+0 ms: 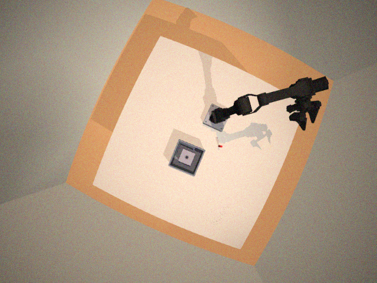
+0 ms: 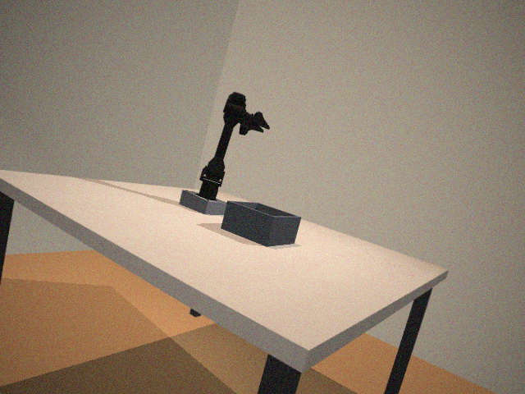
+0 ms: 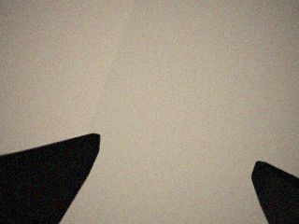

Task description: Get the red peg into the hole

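My gripper tip is now 350 mm above the red peg, 300 mm to the left of it and 250 mm short of it. Round my gripper tip: plate (480 mm to the right, 410 mm ahead, 350 mm below); grey box (480 mm to the right, 410 mm ahead, 370 mm below).
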